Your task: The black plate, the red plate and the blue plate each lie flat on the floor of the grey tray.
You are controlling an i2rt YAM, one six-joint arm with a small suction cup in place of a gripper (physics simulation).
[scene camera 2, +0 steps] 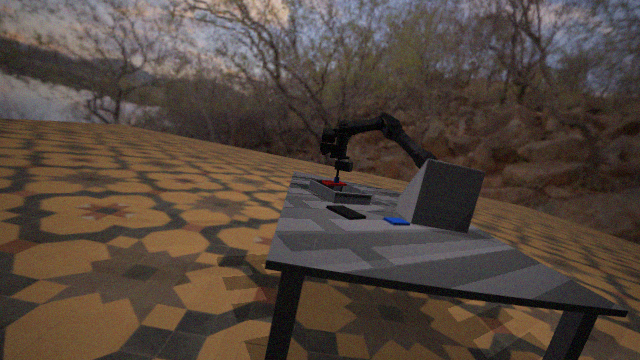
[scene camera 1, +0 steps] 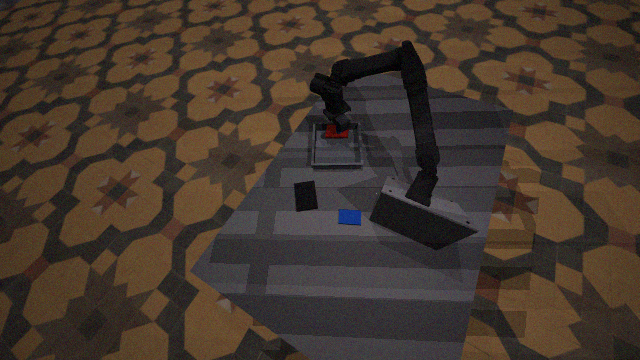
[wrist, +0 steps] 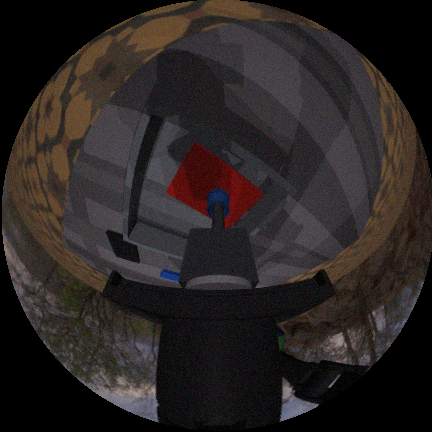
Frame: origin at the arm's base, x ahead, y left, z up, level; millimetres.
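Seen in the pictures: hand, its tool point: [scene camera 2: 336, 184] [scene camera 1: 339, 132] [wrist: 217, 194]; arm's base, origin of its link: [scene camera 2: 436, 182] [scene camera 1: 418, 195].
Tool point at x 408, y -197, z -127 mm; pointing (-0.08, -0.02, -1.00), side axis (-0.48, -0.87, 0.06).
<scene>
Offsets run from my tool point to a thing's top centre. Level surfaces: height alone.
The red plate {dx +10, dy +0, dz +14 mm} [scene camera 1: 333, 133] [scene camera 2: 327, 183] [wrist: 197, 172] hangs from my suction cup [scene camera 1: 340, 130] [scene camera 2: 336, 179] [wrist: 218, 201], roughly level. It is over the far part of the grey tray {dx -18, dy +53, dz +1 mm} [scene camera 1: 336, 165] [scene camera 2: 352, 198] [wrist: 162, 235], at about rim height in scene camera 2 and near the far wall. The cup touches its top off-centre, near one edge. The black plate {dx -27, dy +334, dz -39 mm} [scene camera 1: 305, 196] [scene camera 2: 345, 212] [wrist: 123, 246] lies flat on the table outside the tray. The blue plate {dx -233, dy +322, dz -39 mm} [scene camera 1: 349, 217] [scene camera 2: 396, 221] [wrist: 170, 275] also lies flat on the table, between the black plate and the arm's base.
The big grey base block [scene camera 1: 422, 220] [scene camera 2: 447, 195] of the arm stands on the table {dz -49 mm} [scene camera 1: 350, 280] [scene camera 2: 400, 265], close beside the blue plate. The arm reaches from it over the tray. The table's left edge runs near the tray and the black plate.
</scene>
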